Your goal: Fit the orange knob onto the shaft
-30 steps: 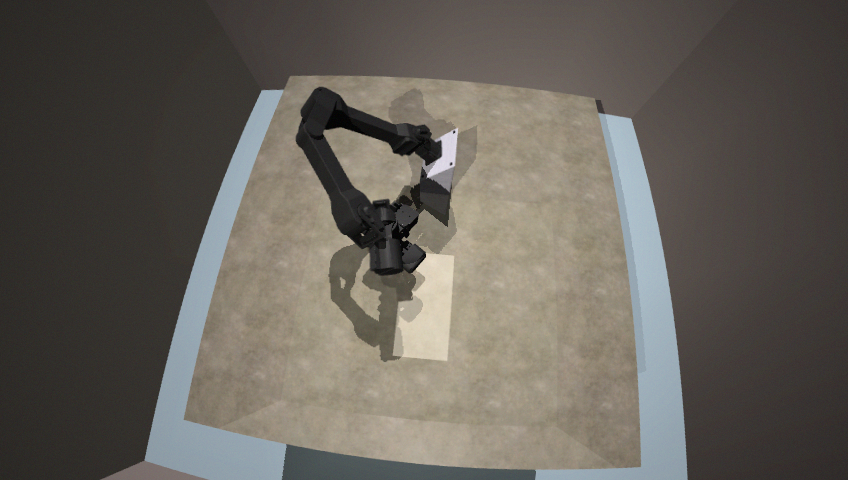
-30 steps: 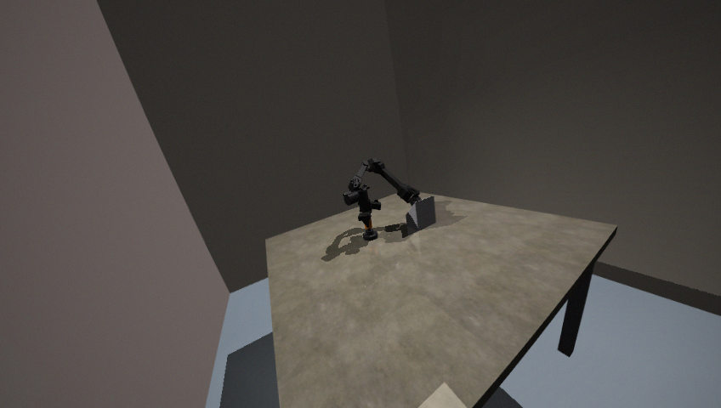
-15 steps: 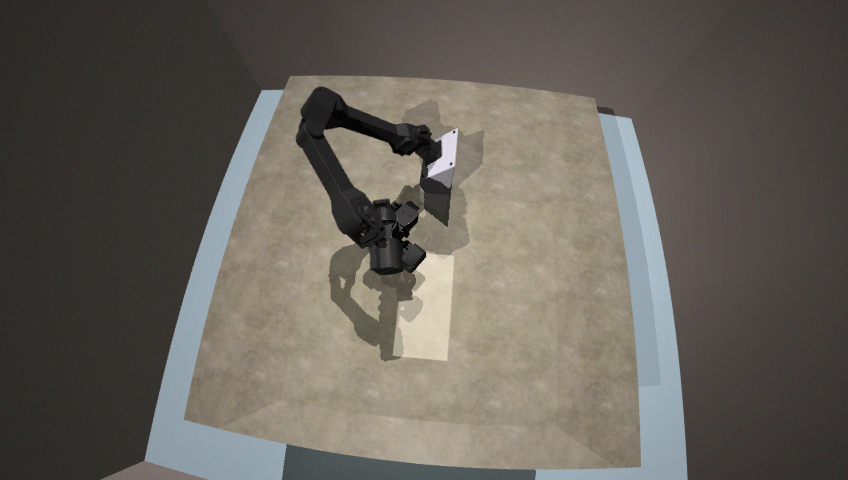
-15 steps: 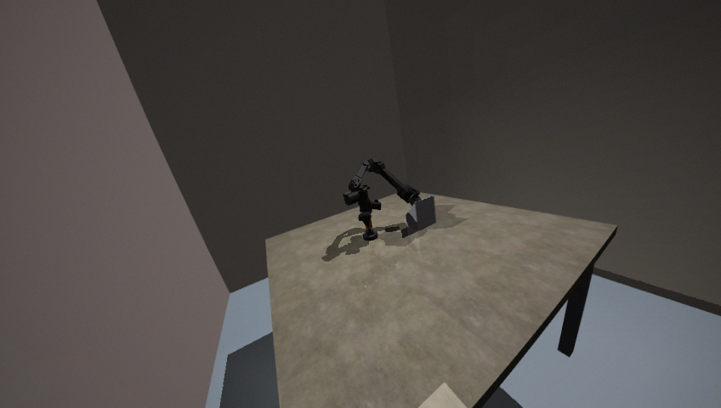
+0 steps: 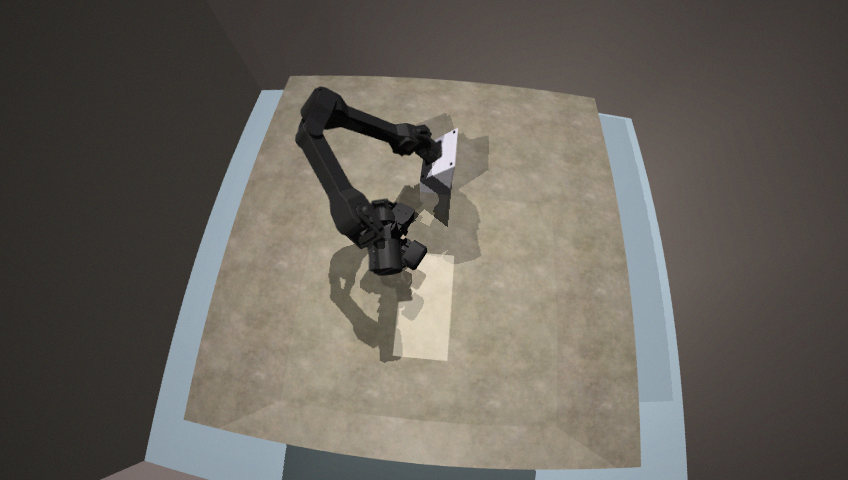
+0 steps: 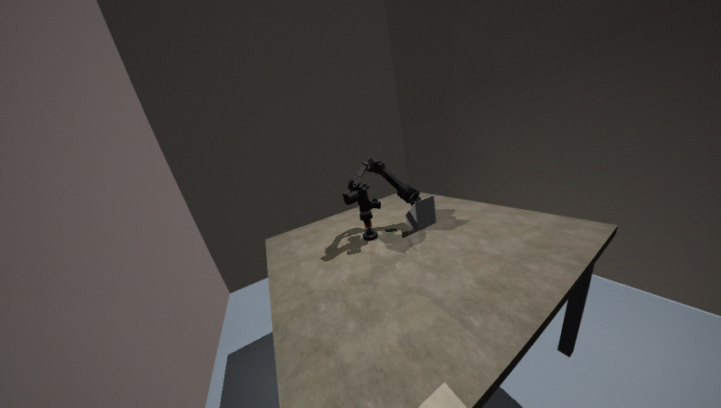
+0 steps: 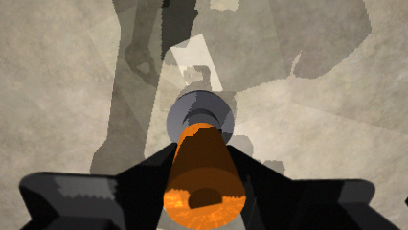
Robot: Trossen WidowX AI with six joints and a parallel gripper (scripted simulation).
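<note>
Now: the orange knob 20 mm above my gripper tip. Round my gripper tip: pedestal (40 mm below).
</note>
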